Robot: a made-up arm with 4 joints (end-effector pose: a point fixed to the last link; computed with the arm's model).
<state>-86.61 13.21 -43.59 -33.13</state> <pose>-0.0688 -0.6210 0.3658 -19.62 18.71 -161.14</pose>
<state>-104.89 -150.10 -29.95 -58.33</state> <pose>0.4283 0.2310 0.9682 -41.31 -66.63 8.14</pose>
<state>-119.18 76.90 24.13 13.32</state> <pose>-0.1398 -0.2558 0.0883 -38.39 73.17 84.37</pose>
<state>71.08 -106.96 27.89 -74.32</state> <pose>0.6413 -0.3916 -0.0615 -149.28 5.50 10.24</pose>
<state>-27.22 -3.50 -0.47 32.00</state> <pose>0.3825 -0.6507 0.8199 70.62 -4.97 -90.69</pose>
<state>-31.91 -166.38 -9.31 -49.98</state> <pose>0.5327 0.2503 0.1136 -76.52 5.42 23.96</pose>
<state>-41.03 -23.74 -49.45 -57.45</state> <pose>0.2968 -0.4821 0.9485 5.18 -62.17 -159.18</pose>
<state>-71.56 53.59 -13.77 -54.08</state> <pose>-0.3303 -0.3389 0.4859 -10.10 19.64 161.30</pose>
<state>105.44 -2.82 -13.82 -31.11</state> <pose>0.4844 0.1344 0.3914 175.86 -2.57 94.78</pose>
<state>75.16 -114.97 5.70 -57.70</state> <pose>0.5599 -0.6345 0.0408 -164.67 9.38 -4.27</pose>
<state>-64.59 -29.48 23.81 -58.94</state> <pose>0.1272 -0.4514 1.0517 45.28 -14.75 -124.17</pose>
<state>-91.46 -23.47 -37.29 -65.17</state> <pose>0.2624 -0.7050 0.7782 -16.41 -19.21 -126.89</pose>
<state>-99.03 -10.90 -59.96 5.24</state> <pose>0.1328 -0.5919 0.1196 -15.54 45.00 -145.89</pose>
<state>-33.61 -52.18 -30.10 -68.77</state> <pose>0.6177 -0.1981 0.9312 119.79 -88.32 111.81</pose>
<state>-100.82 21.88 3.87 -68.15</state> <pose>-0.2295 -0.6102 0.5795 -10.38 20.51 -171.09</pose>
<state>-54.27 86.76 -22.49 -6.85</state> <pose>-0.1747 -0.1945 0.0749 -0.12 67.17 130.51</pose>
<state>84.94 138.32 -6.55 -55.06</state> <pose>-0.3766 -0.4741 0.2212 154.48 23.89 -121.55</pose>
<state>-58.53 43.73 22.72 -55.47</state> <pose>-0.3516 -0.2375 0.6729 42.43 27.93 178.39</pose>
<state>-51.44 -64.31 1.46 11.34</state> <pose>0.7537 -0.4145 0.6730 27.12 0.70 -62.47</pose>
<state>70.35 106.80 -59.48 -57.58</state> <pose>-0.3937 -0.2589 0.4314 74.26 37.05 175.46</pose>
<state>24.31 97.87 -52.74 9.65</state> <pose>-0.2551 -0.6055 0.2062 120.47 45.41 -128.01</pose>
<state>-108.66 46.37 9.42 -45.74</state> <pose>-0.2879 -0.3976 0.3183 -24.43 40.90 154.72</pose>
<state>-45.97 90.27 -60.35 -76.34</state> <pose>-0.3124 -0.2074 0.2995 -55.17 -1.28 151.16</pose>
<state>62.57 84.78 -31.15 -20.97</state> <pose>-0.3702 -0.2198 0.5498 126.33 10.84 -161.23</pose>
